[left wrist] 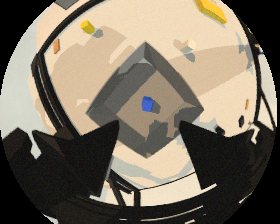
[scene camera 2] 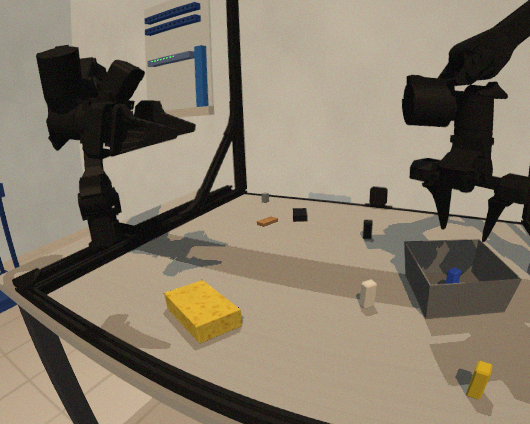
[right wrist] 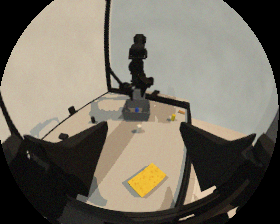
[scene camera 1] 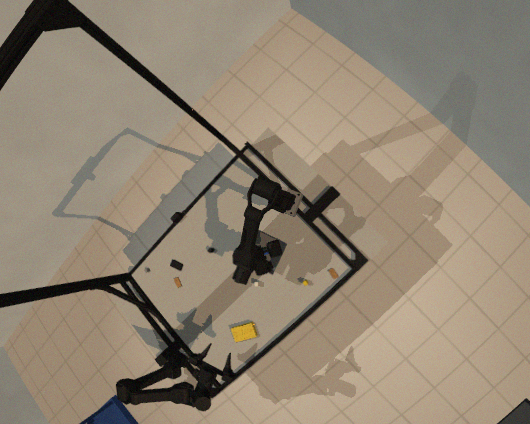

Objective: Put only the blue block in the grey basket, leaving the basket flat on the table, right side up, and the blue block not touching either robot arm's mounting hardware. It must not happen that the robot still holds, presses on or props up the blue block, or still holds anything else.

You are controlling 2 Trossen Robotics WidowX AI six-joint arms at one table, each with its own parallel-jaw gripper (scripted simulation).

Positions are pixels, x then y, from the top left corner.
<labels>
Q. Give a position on a grey basket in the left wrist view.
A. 145,71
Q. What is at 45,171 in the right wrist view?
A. My right gripper.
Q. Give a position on a grey basket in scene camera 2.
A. At 477,262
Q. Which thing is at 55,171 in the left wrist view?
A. My left gripper.
</labels>
